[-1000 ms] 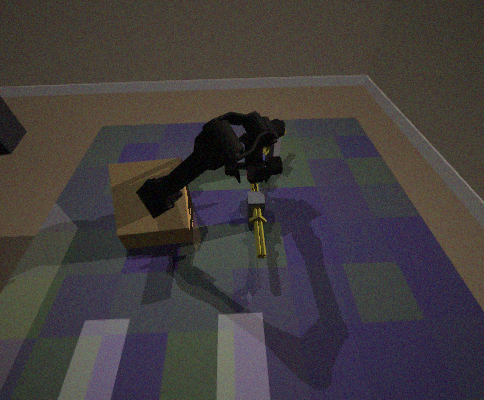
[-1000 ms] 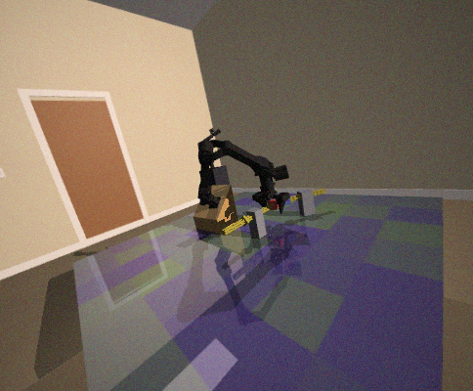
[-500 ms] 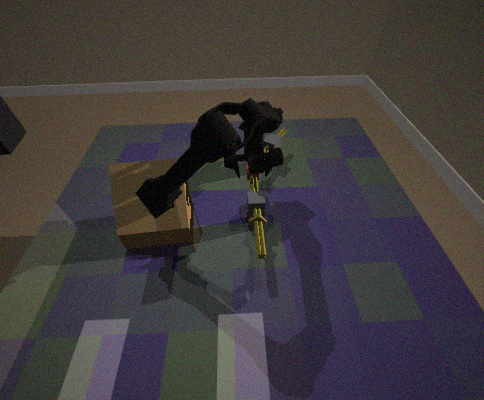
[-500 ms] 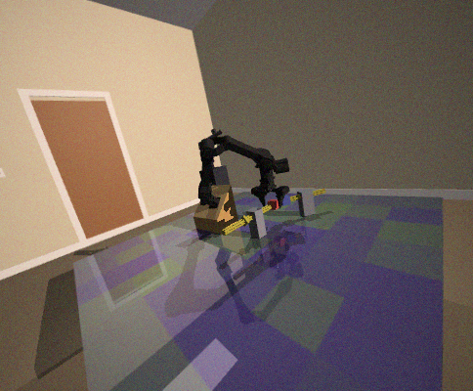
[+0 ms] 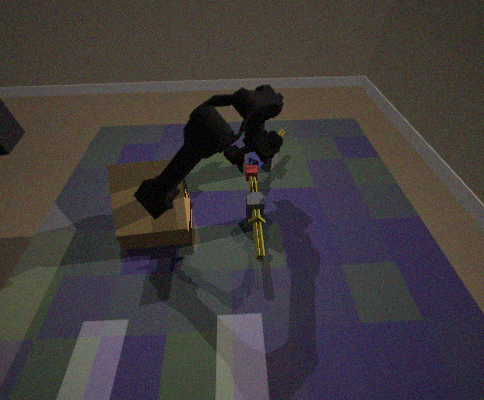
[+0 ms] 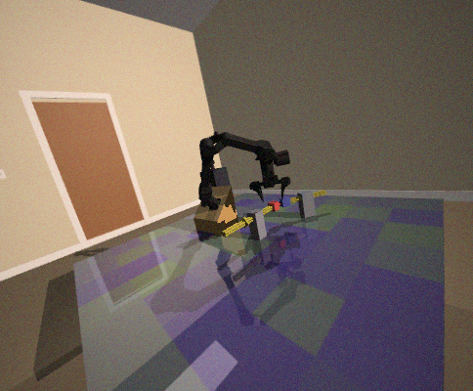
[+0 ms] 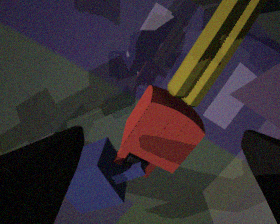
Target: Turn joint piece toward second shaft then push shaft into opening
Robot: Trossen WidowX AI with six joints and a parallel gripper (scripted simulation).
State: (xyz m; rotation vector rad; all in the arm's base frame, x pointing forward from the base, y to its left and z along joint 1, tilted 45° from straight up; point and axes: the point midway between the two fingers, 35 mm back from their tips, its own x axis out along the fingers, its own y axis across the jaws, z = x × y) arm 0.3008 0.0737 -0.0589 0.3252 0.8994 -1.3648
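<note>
Now: the dark red joint piece 10 mm to the left of my gripper tip and 30 mm below it.
</note>
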